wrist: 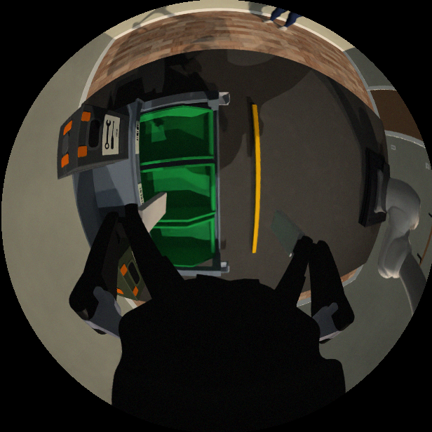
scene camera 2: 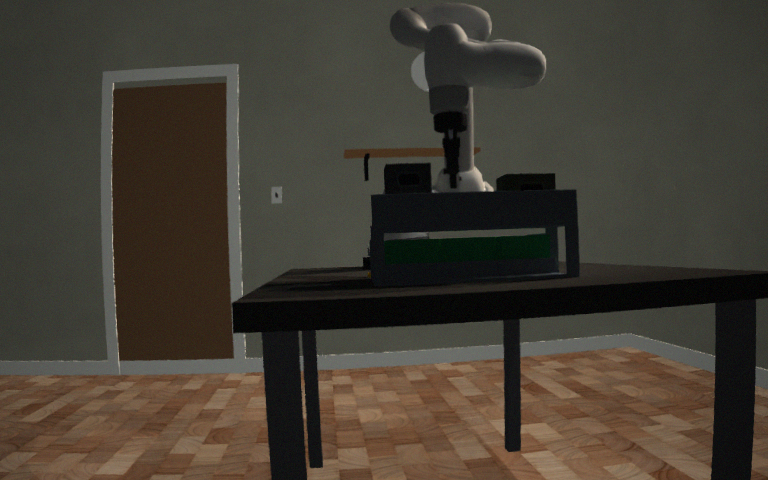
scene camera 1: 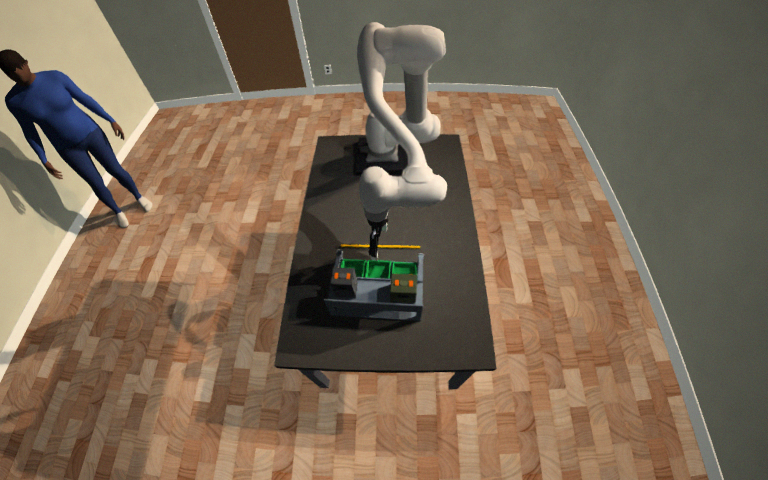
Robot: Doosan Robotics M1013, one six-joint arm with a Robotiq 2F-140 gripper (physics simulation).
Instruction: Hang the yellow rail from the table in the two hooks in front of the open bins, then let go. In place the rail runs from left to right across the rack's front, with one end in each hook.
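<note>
My gripper (scene camera 2: 454, 206), (wrist: 220, 210), visible.
</note>
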